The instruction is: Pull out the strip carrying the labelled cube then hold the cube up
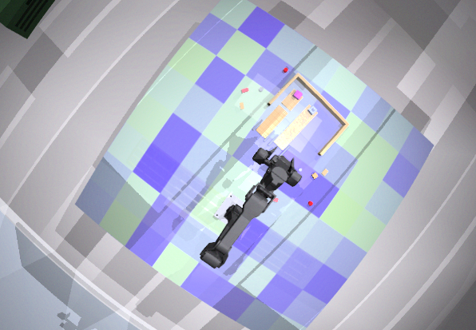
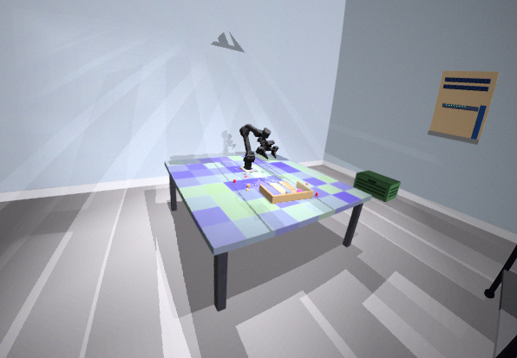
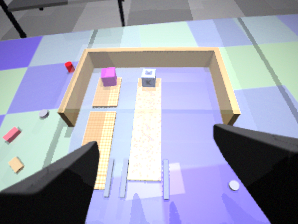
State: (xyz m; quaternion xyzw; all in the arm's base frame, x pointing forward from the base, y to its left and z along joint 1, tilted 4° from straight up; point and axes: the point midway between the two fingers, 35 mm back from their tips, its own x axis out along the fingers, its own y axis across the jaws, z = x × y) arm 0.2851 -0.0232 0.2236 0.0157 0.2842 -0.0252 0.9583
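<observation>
My gripper tip is 200 mm above the strip, 100 mm short of it and 90 mm to the right of it.
</observation>
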